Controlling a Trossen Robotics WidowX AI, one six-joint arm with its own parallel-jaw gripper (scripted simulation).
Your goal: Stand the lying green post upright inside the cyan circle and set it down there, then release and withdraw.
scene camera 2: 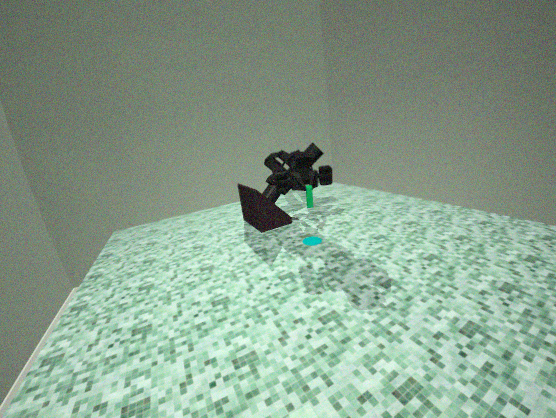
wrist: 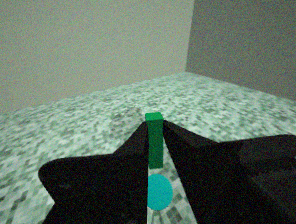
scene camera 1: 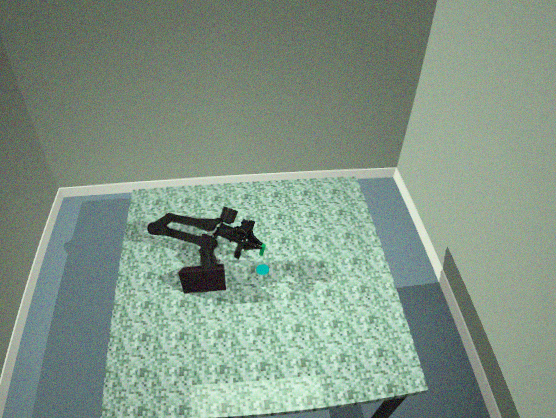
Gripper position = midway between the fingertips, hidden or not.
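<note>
You'd see my gripper [scene camera 2: 308, 189] here, and it's also visible from elsewhere: my gripper [scene camera 1: 262, 246], and from the wrist, my gripper [wrist: 154, 125]. It's carrying a green post [wrist: 154, 120]. There's a cyan circle [wrist: 160, 192] as well.
</note>
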